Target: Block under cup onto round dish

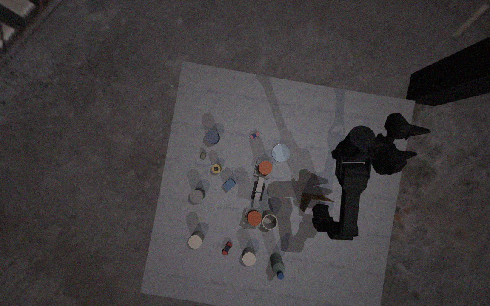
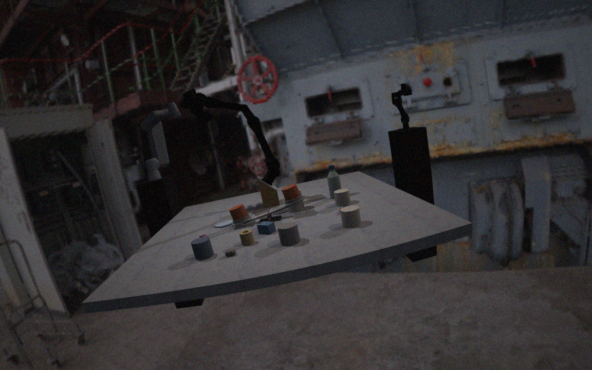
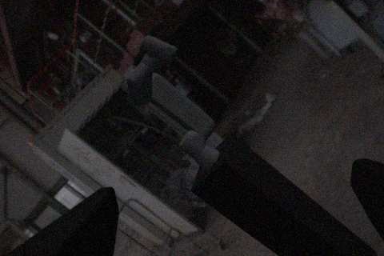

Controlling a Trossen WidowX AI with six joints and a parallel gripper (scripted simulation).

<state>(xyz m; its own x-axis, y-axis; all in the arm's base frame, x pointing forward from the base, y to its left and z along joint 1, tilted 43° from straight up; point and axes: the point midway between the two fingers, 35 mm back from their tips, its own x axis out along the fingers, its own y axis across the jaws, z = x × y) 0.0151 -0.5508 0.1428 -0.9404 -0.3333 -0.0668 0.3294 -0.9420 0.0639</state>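
The grey block lies 57 cm below my gripper tip, 35 cm ahead of it and 18 cm to the left of it. Round my gripper tip: beam 57 cm below, 36 cm ahead, 31 cm to the left; balance 59 cm below, 36 cm ahead, 31 cm to the left; dish 61 cm below, 27 cm ahead, 8 cm to the left.
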